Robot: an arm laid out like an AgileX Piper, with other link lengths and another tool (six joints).
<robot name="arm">
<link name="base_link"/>
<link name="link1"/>
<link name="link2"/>
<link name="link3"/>
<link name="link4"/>
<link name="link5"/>
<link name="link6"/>
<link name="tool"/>
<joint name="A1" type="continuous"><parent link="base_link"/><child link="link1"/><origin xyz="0 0 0.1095"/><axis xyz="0 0 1"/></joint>
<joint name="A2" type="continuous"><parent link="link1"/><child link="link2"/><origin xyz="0 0 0"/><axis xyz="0 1 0"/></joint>
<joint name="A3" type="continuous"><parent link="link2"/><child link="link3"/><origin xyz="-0.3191 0 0.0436"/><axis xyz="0 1 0"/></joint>
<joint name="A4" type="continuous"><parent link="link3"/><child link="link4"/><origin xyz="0.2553 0 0.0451"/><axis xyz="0.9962 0 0.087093"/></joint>
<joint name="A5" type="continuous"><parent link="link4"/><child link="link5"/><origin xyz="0 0 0"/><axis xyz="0 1 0"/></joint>
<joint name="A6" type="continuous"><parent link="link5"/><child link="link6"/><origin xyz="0.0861 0 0.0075"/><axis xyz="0.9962 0 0.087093"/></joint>
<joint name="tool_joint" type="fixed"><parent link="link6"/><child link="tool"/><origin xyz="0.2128 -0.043 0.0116" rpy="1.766 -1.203 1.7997"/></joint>
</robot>
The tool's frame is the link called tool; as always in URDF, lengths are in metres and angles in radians. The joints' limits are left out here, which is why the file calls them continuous.
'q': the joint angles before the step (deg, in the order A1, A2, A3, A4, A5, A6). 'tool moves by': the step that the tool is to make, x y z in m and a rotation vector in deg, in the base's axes. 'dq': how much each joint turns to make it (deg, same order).
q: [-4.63 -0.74 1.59 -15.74 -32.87 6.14]
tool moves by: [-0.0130 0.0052 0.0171 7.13 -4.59 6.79]
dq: [0.02 -0.03 0.00 1.04 -5.47 8.50]
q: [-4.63 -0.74 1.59 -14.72 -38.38 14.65]
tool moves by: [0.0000 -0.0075 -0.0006 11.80 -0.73 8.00]
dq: [-0.02 0.03 0.00 3.74 -1.40 11.12]
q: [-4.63 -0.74 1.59 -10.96 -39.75 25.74]
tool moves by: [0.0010 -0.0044 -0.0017 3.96 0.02 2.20]
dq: [0.02 0.02 0.01 1.79 -0.03 3.00]
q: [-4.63 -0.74 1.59 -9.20 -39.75 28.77]
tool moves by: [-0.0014 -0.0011 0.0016 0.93 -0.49 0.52]
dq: [0.08 0.01 0.00 0.63 -0.48 0.47]
